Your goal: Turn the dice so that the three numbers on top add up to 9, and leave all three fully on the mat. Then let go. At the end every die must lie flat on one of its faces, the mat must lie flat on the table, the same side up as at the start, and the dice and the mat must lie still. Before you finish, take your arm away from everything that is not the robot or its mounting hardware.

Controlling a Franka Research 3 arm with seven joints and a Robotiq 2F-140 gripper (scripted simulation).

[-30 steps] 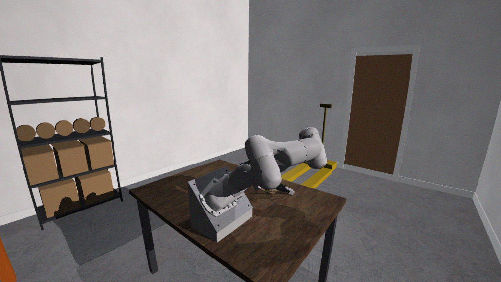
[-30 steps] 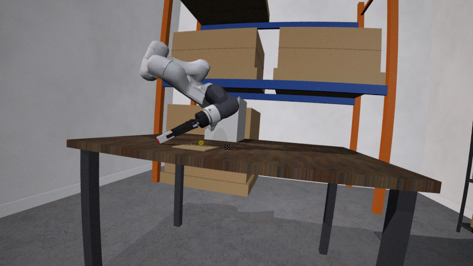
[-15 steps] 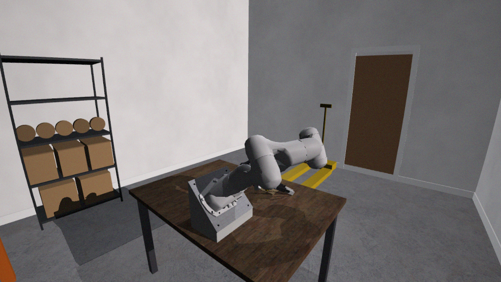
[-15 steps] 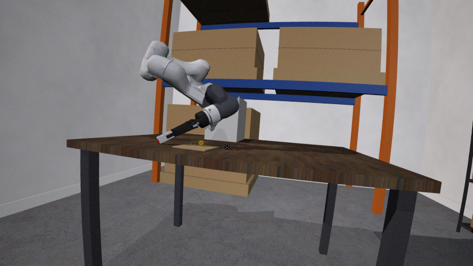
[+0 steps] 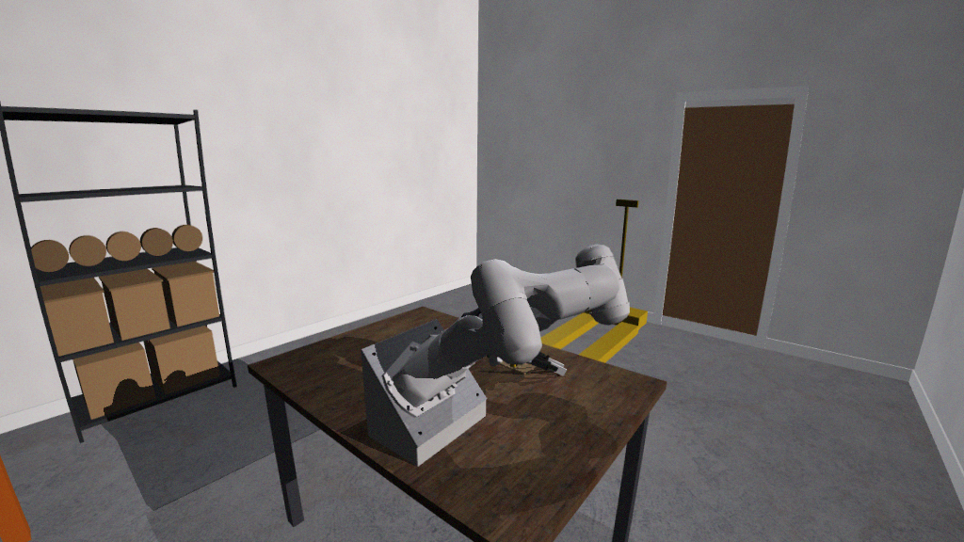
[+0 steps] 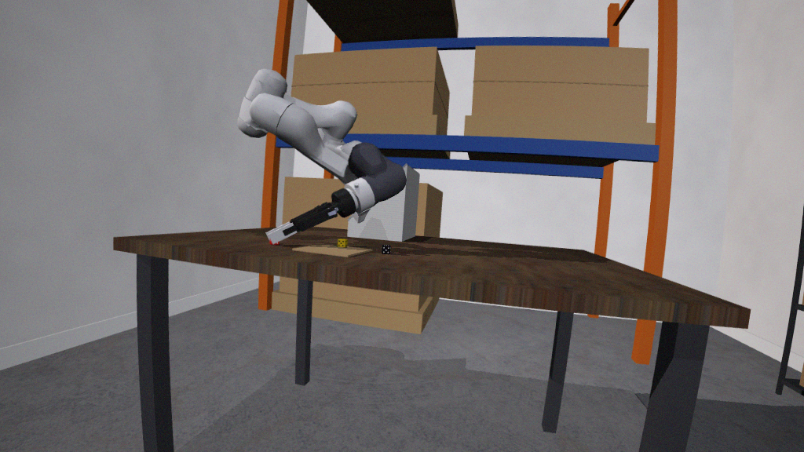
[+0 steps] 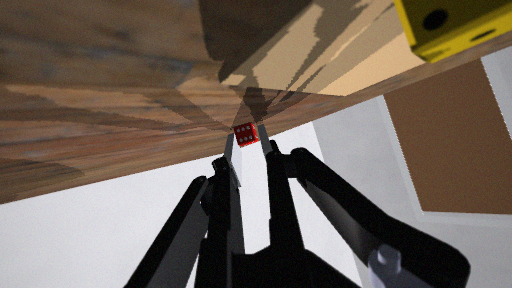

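Now: hand 1 cm short of the red die, 1 cm to the left of it and 2 cm above it. Round my hand: yellow die: 3 cm behind, 15 cm to the left, 2 cm below; black die: 27 cm to the left, 2 cm below; tan mat: 2 cm ahead, 15 cm to the left, 3 cm below.
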